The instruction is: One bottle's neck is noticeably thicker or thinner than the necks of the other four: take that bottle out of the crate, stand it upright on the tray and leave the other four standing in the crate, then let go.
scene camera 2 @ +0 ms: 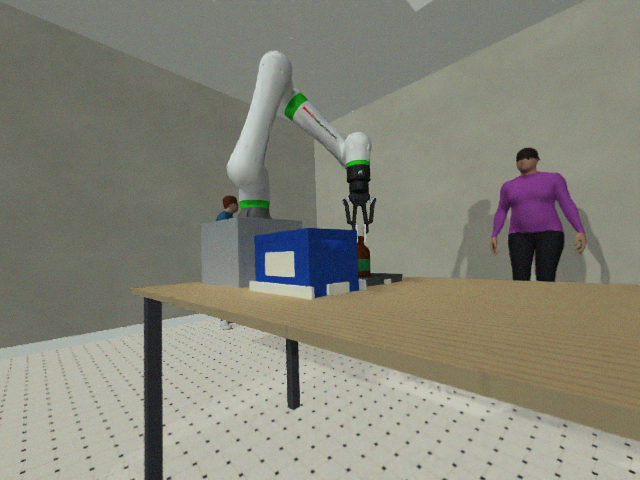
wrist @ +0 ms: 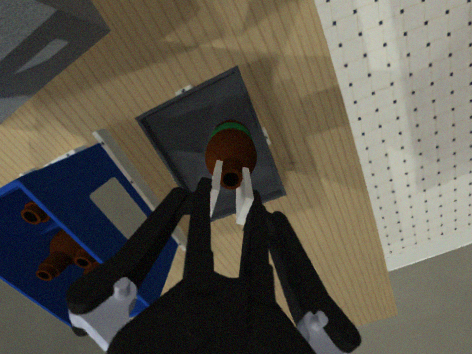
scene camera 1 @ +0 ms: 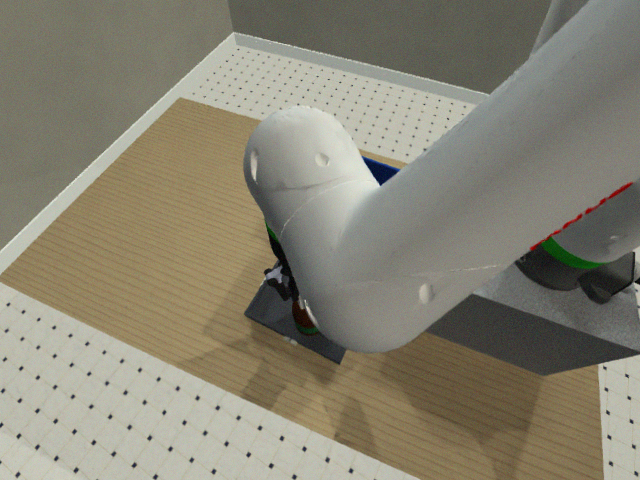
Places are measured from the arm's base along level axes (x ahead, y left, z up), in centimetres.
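Where they show: gripper, fingertip midpoint: (scene camera 2: 360, 242) (wrist: 229, 174); arm's base at its link origin: (scene camera 2: 255, 222) (scene camera 1: 547, 254).
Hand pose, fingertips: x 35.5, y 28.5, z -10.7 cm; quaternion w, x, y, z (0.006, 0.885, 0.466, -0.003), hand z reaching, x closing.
Things, the pixels of their centre, and the offset from my fingertips. Level surfaces: height alone.
- brown bottle with a green band, body centre: (wrist: 231, 155) (scene camera 1: 309, 310) (scene camera 2: 360, 256) dx -0.6, dy +0.3, dz -5.3 cm
- tray at the middle of its body: (wrist: 217, 157) (scene camera 1: 309, 303) (scene camera 2: 358, 278) dx +1.7, dy -3.4, dz -13.5 cm
- blue crate at the middle of its body: (wrist: 91, 234) (scene camera 1: 348, 203) (scene camera 2: 304, 261) dx +6.6, dy -30.3, dz -6.0 cm
- wooden table at its surface level: dz -14.8 cm
A brown bottle with a green band (scene camera 1: 301, 316) (scene camera 2: 364, 253) (wrist: 230, 148) is upright at the tray (scene camera 1: 263, 304) (scene camera 2: 390, 277) (wrist: 170, 125), a shallow dark grey one. Its base looks at or very near the tray floor; contact cannot be made out. My gripper (scene camera 2: 360, 232) (wrist: 229, 174) points down and is shut on the bottle's neck, one pale fingertip on each side. The blue crate (scene camera 1: 379, 169) (scene camera 2: 330, 260) (wrist: 75, 175) stands beside the tray. In the wrist view, bottle necks (wrist: 33, 215) (wrist: 45, 274) (wrist: 83, 261) show inside it, partly hidden by a black finger link.
Pale strips (scene camera 2: 281, 289) (wrist: 135, 182) border the crate's base. The grey robot pedestal (scene camera 1: 516, 330) (scene camera 2: 224, 253) stands on the wooden table (scene camera 1: 155, 206) (scene camera 2: 465, 310). A person in purple (scene camera 2: 535, 201) stands behind the table, and another person (scene camera 2: 227, 204) is partly behind the pedestal.
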